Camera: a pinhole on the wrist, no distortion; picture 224 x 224 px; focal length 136.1 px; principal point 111.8 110.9 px. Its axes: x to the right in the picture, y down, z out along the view. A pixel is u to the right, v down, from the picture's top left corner.
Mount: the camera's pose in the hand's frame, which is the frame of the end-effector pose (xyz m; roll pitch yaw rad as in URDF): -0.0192 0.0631 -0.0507 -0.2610 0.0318 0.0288
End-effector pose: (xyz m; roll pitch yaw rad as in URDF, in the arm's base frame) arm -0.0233 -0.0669 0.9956 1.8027 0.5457 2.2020
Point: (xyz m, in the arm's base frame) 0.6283 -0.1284 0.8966
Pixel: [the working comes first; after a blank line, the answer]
In the camera's frame: -0.3265 -0.3871 0.5057

24 7
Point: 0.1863 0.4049 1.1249
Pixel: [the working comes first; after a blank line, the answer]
In the camera's frame: 0.1661 0.1505 0.4912

158 153
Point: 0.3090 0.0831 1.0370
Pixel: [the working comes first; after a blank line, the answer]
In the camera's frame: -0.0786 -0.0855 0.3875

84 81
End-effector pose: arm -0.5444 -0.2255 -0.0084 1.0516 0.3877 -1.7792
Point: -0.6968 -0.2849 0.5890
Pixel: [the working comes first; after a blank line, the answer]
In the camera's frame: -0.1273 0.2512 0.5400

80 174
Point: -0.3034 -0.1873 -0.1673
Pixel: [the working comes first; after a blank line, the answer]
In the camera's frame: 0.0030 -0.0417 -0.2560

behind the camera
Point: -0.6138 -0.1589 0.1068
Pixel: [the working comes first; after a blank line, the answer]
In the camera's frame: -0.0774 -0.0667 0.1505

42 51
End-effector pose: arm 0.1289 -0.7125 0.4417 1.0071 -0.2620 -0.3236
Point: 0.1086 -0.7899 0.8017
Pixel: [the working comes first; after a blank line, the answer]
In the camera's frame: 0.1133 0.0981 0.3439

157 150
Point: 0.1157 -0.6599 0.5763
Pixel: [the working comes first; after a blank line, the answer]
In the camera's frame: 0.0253 0.0519 0.1033

145 179
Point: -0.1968 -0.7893 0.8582
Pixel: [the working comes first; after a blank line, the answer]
In the camera's frame: -0.1548 0.1247 0.4985

70 145
